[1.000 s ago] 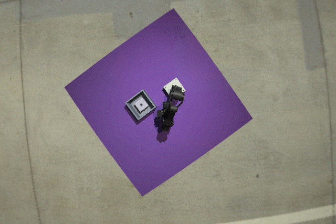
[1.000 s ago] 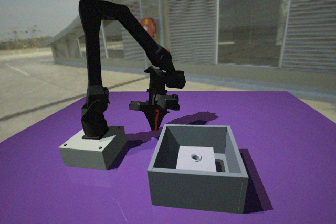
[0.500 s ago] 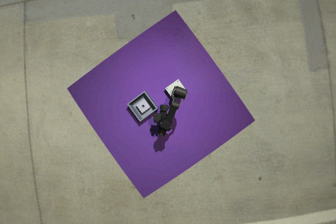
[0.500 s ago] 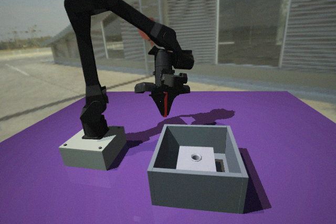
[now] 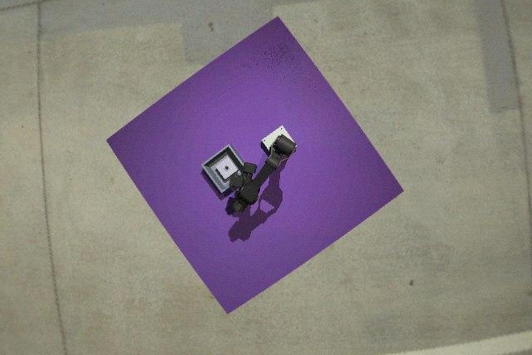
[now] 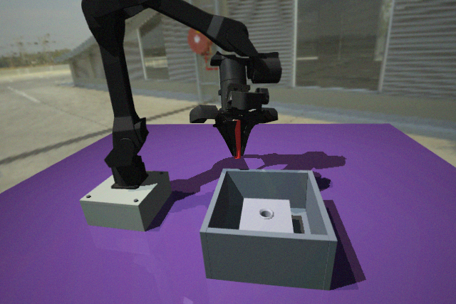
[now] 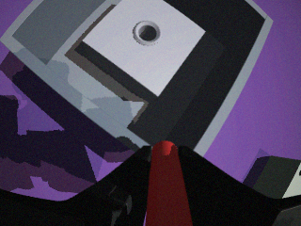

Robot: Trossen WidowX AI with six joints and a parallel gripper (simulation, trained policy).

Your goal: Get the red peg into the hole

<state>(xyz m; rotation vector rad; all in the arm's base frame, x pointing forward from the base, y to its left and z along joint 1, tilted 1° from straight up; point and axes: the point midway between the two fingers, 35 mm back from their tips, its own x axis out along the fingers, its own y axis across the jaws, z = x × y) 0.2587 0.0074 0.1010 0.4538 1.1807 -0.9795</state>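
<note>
The grey box lies 5 cm ahead of my gripper tip, 9 cm to the right of it and 11 cm below it. Also, from my gripper tip: red peg (1 cm to the left, 3 cm above).
</note>
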